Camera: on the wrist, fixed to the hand. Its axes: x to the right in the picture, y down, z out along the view.
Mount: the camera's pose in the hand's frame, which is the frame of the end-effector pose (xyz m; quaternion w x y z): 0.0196 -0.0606 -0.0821 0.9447 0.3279 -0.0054 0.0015
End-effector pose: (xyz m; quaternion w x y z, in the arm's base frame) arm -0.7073 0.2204 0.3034 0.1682 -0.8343 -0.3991 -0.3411
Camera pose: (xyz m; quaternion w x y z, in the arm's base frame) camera -0.7815 0.2237 0.3760 0.4308 -0.7355 -0.4885 -0.1866
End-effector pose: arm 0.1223 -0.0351 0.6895 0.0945 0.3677 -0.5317 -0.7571
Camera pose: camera 0.1773 -0.0807 0.6141 0.0330 -0.3735 0.7516 0.5427
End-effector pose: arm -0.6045 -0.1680 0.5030 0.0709 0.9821 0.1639 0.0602
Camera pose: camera -0.6167 -0.0950 0.5759 0.2543 -0.9516 -0.1727 0.0021
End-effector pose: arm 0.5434 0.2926 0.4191 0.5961 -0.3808 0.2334 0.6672
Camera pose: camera 0.6213 0.2528 0.3630 0.6883 -0.1603 0.4366 0.5567
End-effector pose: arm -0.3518 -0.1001 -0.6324 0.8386 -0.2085 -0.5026 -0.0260
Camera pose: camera -0.2892 -0.1830 -0.6295 0.8579 0.0771 -0.4875 0.1426
